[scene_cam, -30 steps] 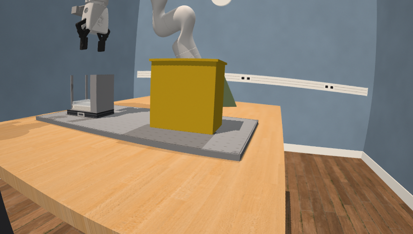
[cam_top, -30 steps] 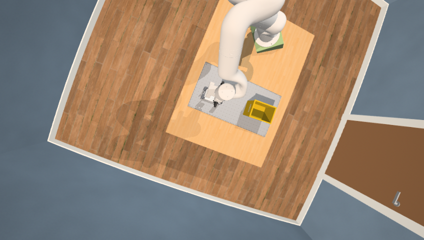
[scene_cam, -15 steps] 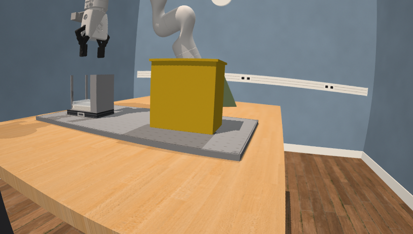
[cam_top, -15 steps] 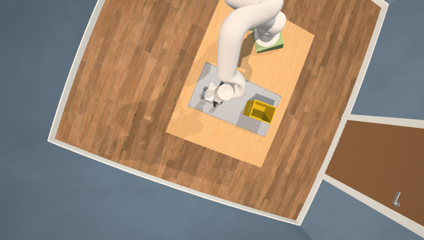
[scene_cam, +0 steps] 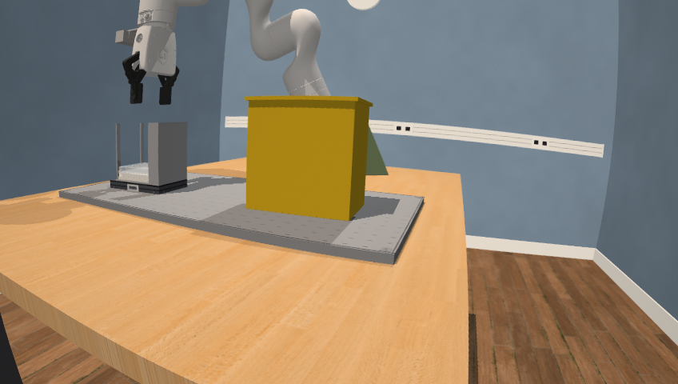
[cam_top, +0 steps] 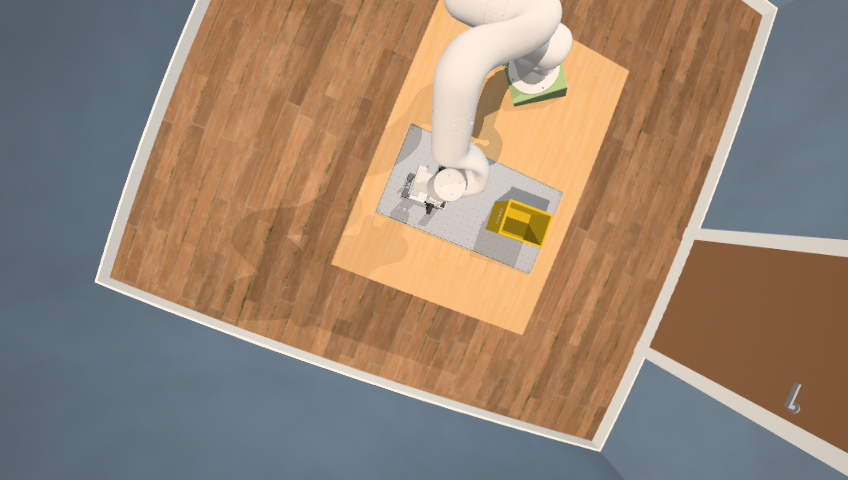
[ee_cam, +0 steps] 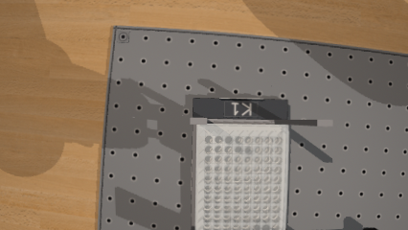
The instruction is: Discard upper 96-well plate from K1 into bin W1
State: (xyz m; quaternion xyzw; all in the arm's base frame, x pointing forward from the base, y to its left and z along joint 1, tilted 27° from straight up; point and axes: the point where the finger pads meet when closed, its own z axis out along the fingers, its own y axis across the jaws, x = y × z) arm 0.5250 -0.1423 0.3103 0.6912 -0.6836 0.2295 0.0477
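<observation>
My gripper is now 150 mm above the clear 96-well plate. From my hand the other things lie so: yellow plastics bin W1: 360 mm to the left, 100 mm below, 20 mm ahead; grey wall: 110 mm below, 70 mm to the left.
</observation>
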